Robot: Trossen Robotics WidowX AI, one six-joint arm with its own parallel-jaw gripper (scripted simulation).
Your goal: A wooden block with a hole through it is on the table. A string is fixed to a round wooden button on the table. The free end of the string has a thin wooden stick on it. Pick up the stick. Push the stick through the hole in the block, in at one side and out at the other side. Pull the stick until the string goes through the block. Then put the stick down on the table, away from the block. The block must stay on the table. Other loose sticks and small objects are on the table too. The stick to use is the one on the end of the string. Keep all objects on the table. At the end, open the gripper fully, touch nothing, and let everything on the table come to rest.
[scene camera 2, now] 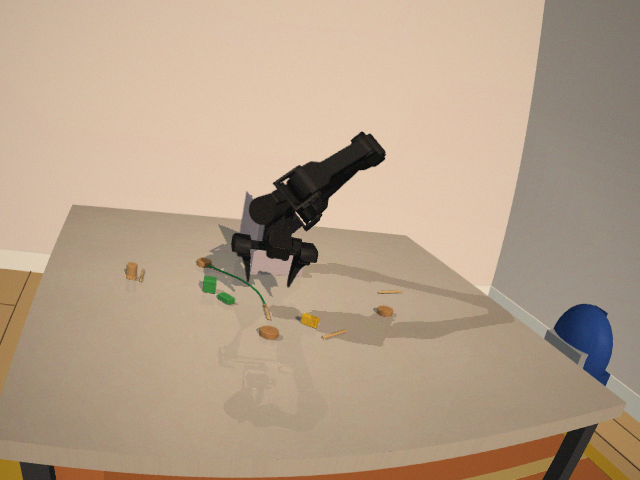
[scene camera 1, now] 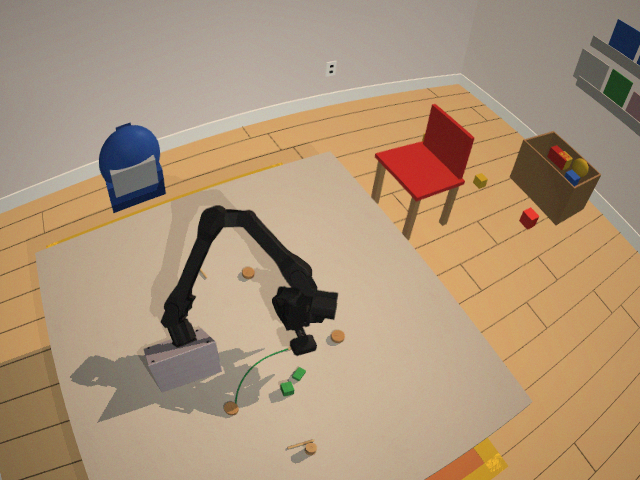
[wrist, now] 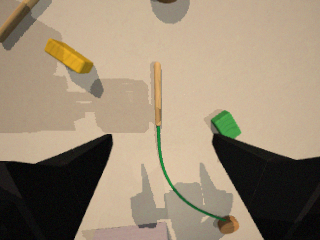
Path:
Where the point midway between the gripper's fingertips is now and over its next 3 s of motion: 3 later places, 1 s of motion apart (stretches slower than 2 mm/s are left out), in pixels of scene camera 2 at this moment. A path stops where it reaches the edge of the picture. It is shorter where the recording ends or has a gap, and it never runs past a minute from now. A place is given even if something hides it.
My gripper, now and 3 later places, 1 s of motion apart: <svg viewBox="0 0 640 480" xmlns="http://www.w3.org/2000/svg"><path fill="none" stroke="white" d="M267 284L267 291L265 306L265 301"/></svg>

